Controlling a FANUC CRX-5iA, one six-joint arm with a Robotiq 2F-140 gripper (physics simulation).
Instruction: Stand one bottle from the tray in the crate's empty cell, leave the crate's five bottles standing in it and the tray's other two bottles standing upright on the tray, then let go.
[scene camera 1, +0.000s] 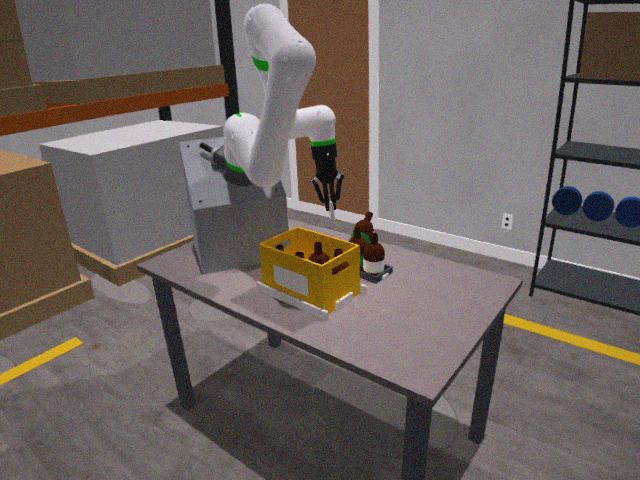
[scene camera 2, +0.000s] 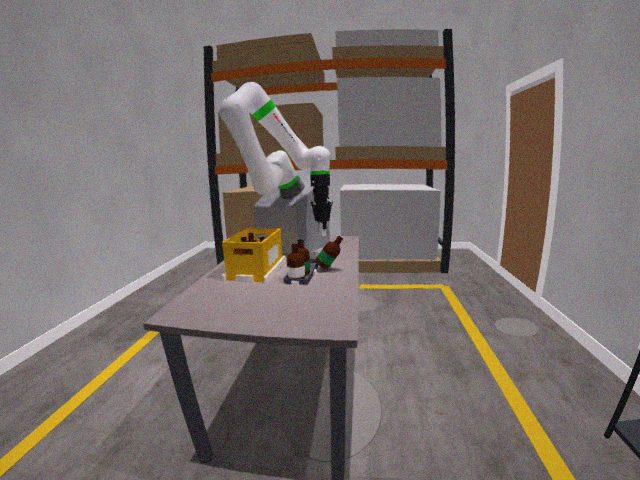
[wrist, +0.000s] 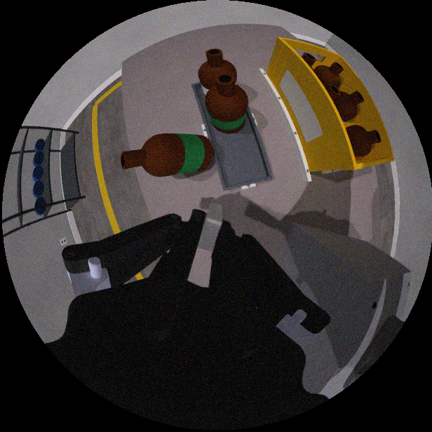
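Observation:
My gripper (scene camera 1: 332, 218) is visible, and the wrist view also shows the gripper (wrist: 212, 214). A white-label bottle (wrist: 215, 64) is visible too.

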